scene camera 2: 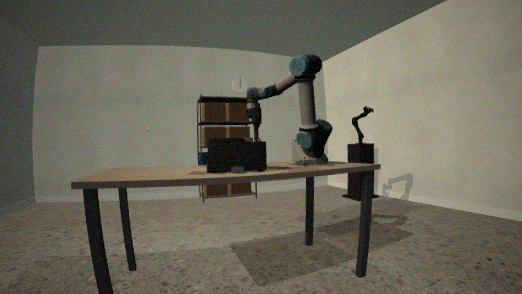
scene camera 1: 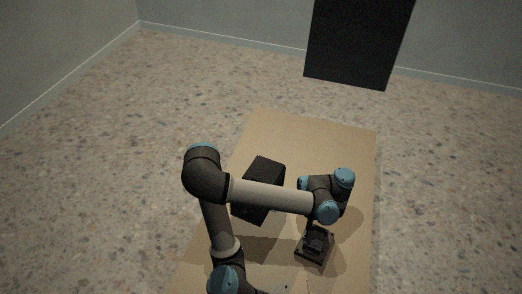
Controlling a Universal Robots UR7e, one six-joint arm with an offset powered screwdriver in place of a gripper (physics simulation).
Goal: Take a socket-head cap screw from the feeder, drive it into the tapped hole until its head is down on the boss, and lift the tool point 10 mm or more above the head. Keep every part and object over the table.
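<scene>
My screwdriver (scene camera 2: 257, 138) points straight down in the scene camera 2 view, its lower end close behind the top edge of a large black box (scene camera 2: 225, 156) (scene camera 1: 264, 171), which looks like the feeder. In the scene camera 1 view the wrist hides most of the tool, at the far edge of a small dark fixture (scene camera 1: 316, 241) on a square base. The tapped hole, the boss and any screw are too small or hidden to make out. Whether the tool tip holds a screw cannot be told.
The wooden table (scene camera 1: 320, 130) (scene camera 2: 135, 175) carries the box, the fixture and the arm's base. The forearm passes over the black box in the scene camera 1 view. A shelf rack (scene camera 2: 199, 135) with brown boxes and a black pedestal (scene camera 2: 361, 172) with a small arm stand beyond the table.
</scene>
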